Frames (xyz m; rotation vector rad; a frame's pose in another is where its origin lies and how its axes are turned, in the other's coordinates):
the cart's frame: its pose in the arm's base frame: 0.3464 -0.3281 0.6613 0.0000 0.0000 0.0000
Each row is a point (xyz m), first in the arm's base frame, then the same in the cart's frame.
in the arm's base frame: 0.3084 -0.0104 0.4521
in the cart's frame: -0.0380 0.3177 -0.2092
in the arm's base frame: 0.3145 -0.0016 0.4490
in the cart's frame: -0.0319 0.3265 -0.2123
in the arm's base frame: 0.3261 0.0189 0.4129
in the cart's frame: -0.0203 0.3470 -0.2484
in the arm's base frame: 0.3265 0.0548 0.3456
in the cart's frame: -0.0199 0.3829 -0.3157
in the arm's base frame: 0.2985 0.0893 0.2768
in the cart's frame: -0.0479 0.4174 -0.3845
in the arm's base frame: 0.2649 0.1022 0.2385
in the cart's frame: -0.0815 0.4303 -0.4228
